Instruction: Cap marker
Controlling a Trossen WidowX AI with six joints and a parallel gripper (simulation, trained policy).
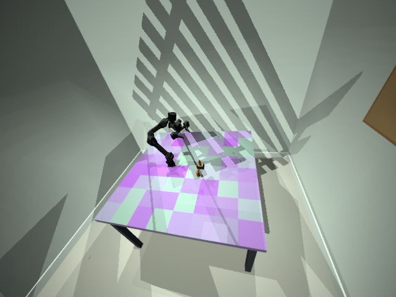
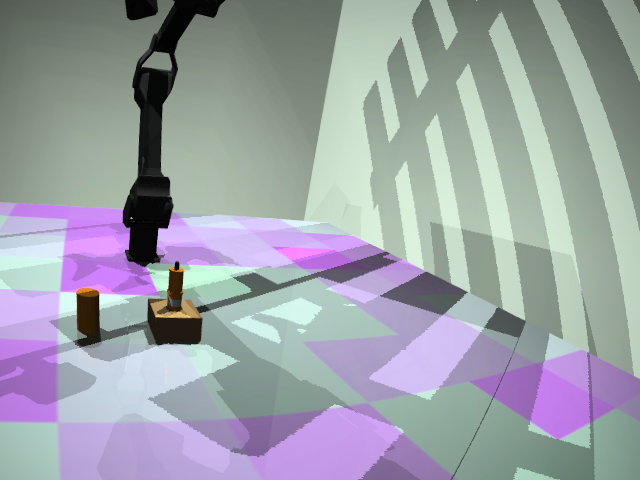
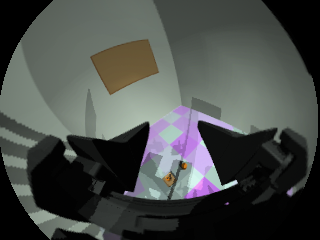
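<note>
The orange cap lies 410 mm below my gripper tip, 40 mm to the right of it and 30 mm ahead of it. The rest, counted from my gripper tip: tan holder block: 420 mm below, 80 mm to the left, 30 mm ahead.
</note>
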